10 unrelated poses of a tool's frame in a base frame.
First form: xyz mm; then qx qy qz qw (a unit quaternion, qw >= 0).
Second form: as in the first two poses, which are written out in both.
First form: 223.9 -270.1 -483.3 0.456 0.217 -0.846 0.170
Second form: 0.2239 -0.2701 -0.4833 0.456 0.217 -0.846 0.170
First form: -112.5 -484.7 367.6 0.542 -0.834 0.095 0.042
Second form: -0.1125 -0.4847 0.3676 0.542 -0.834 0.095 0.042
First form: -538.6 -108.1 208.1 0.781 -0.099 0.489 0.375
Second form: -0.5386 -0.1081 0.2081 0.781 -0.099 0.489 0.375
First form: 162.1 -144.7 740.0 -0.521 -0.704 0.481 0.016
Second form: 0.1621 -0.1447 0.7400 -0.521 -0.704 0.481 0.016
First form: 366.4 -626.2 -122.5 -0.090 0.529 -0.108 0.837
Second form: 0.3664 -0.6262 -0.1225 -0.090 0.529 -0.108 0.837
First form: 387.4 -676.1 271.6 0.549 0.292 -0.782 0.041
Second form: 0.3874 -0.6761 0.2716 0.549 0.292 -0.782 0.041
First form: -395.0 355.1 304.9 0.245 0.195 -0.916 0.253
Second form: -0.3950 0.3551 0.3049 0.245 0.195 -0.916 0.253
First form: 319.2 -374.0 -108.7 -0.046 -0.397 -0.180 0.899
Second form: 0.3192 -0.3740 -0.1087 -0.046 -0.397 -0.180 0.899
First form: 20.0 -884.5 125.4 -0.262 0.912 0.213 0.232
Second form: 0.0200 -0.8845 0.1254 -0.262 0.912 0.213 0.232
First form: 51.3 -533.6 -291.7 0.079 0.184 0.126 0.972
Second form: 0.0513 -0.5336 -0.2917 0.079 0.184 0.126 0.972
